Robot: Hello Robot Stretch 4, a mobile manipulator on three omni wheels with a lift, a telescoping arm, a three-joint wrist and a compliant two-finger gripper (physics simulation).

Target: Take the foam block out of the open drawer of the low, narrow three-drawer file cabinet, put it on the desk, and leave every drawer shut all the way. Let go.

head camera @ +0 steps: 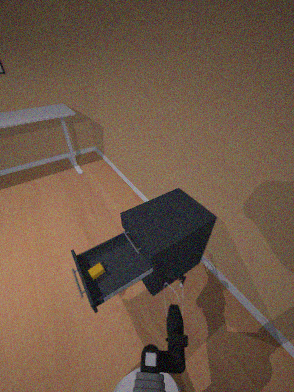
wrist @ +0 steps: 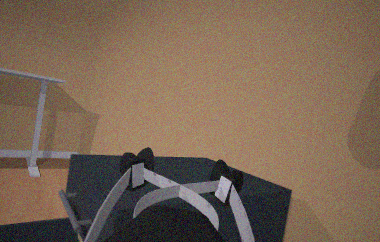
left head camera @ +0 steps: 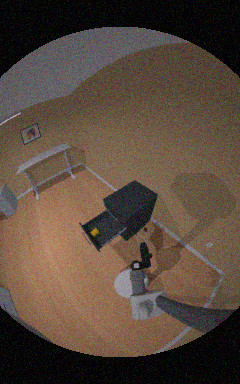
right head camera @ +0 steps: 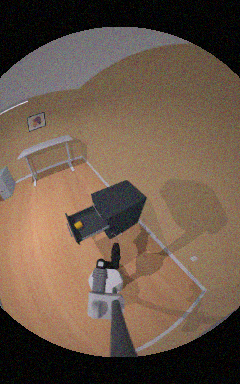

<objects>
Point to a drawer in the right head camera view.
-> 91, 222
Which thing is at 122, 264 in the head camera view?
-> A drawer.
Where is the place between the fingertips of my gripper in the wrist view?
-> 182, 167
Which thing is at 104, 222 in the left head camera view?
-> A drawer.
</objects>
